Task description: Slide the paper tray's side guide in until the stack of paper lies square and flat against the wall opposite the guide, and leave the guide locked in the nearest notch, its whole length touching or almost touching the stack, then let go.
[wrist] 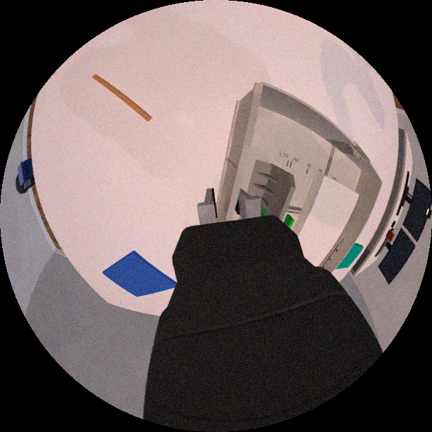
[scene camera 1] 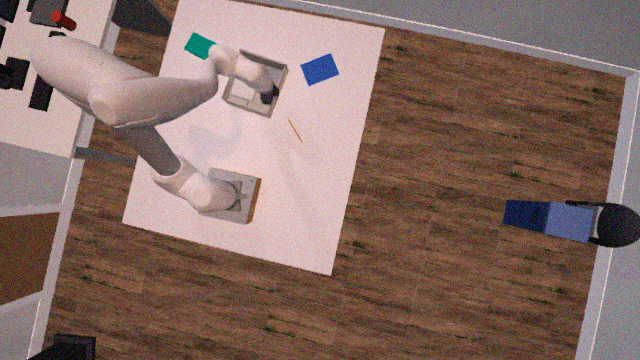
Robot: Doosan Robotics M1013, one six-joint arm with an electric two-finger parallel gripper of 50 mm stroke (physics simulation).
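Places are measured from the arm's base along level axes (x ahead, y up, z right), in centimetres.
Pixels of known places: gripper, between the fingertips: (scene camera 1: 275, 98).
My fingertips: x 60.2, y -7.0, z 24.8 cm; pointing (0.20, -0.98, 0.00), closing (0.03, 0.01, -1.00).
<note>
Ahead of a thing's pixels: the offset from my fingertips to its top centre. "*": to the spot under its first point.
The grey-beige paper tray @[* dx -1.1, dy -2.8, dz -0.1 cm] (scene camera 1: 279, 103) (wrist: 244, 120) lies open on the table. In the wrist view the ribbed grey side guide (wrist: 282, 186) stands inside it, with a green tab (wrist: 289, 220). The white paper stack (wrist: 336, 200) lies beyond the guide, with a strip of tray floor between them. Whether the stack is flat against the far wall is hard to tell. My gripper (scene camera 1: 273, 96) (wrist: 222, 195) straddles the tray's near side wall, one finger outside and one inside, and appears shut on that wall. The gripper body hides the lower part of the guide and tray.
A blue flat block @[dx +21.3, dy -3.7, dz +26.4 cm] (scene camera 1: 319, 69) (wrist: 137, 274) and a thin orange stick @[dx -18.6, dy -3.8, dz +12.2 cm] (scene camera 1: 295, 130) (wrist: 122, 97) lie outside the tray, near its gripped side. A green flat block @[dx +35.9, dy -2.7, dz -51.8 cm] (scene camera 1: 199, 45) (wrist: 349, 257) lies on the opposite side. The arm's base plate (scene camera 1: 246, 212) stands on the same table.
</note>
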